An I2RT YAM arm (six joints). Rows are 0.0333 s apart.
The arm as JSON. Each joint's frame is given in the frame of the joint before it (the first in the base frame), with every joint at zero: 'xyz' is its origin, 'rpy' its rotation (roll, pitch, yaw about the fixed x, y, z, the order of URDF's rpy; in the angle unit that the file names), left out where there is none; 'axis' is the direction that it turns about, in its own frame. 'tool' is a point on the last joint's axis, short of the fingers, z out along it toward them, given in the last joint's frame.
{
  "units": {
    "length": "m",
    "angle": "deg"
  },
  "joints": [
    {
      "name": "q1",
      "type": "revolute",
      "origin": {
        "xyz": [
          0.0,
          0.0,
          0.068
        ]
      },
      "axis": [
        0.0,
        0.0,
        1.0
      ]
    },
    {
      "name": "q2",
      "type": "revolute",
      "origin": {
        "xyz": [
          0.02,
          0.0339,
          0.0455
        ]
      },
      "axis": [
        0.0,
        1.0,
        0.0
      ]
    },
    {
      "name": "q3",
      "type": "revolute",
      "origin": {
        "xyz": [
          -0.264,
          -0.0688,
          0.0
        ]
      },
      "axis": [
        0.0,
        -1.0,
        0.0
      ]
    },
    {
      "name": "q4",
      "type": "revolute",
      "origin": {
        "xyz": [
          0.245,
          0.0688,
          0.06
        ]
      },
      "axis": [
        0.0,
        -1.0,
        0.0
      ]
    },
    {
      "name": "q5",
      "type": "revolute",
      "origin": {
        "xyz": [
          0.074,
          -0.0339,
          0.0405
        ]
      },
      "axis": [
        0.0,
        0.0,
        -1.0
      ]
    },
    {
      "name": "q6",
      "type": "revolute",
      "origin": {
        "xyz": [
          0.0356,
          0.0,
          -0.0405
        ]
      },
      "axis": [
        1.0,
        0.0,
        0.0
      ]
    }
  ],
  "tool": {
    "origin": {
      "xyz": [
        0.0,
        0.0,
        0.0
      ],
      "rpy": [
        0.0,
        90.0,
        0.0
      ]
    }
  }
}
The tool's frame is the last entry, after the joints.
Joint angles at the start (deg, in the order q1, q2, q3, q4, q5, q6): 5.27 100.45 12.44 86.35 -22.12 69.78
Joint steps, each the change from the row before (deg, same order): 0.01 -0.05 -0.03 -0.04 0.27 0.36; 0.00 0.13 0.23 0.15 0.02 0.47; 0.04 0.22 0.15 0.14 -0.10 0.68; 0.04 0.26 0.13 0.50 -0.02 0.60; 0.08 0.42 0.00 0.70 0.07 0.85; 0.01 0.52 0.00 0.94 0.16 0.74; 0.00 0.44 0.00 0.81 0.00 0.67; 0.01 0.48 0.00 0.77 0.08 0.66; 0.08 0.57 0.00 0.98 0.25 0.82; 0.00 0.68 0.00 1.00 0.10 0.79; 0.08 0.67 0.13 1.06 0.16 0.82; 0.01 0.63 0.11 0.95 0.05 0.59; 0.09 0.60 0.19 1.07 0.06 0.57
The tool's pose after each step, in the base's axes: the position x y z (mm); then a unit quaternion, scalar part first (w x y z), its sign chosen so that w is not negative. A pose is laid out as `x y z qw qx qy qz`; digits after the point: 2 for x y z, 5 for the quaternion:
240.96 35.57 127.28 0.45799 0.26630 0.66535 0.52597
241.99 35.66 127.76 0.45731 0.26809 0.66311 0.52847
242.63 35.95 127.62 0.45390 0.27092 0.66152 0.53195
243.24 36.19 127.93 0.45286 0.27245 0.65862 0.53563
243.33 36.50 127.58 0.45036 0.27606 0.65539 0.53984
243.51 36.47 127.29 0.44987 0.27931 0.65141 0.54339
243.62 36.48 127.07 0.44868 0.28149 0.64816 0.54711
243.74 36.49 126.61 0.44742 0.28434 0.64510 0.55029
243.87 36.70 126.19 0.44647 0.28809 0.64083 0.55408
244.01 36.65 125.38 0.44481 0.29164 0.63718 0.55775
244.65 36.97 125.08 0.44392 0.29431 0.63261 0.56224
245.19 37.04 124.66 0.44346 0.29584 0.62912 0.56571
245.98 37.47 124.79 0.44390 0.29580 0.62485 0.57010

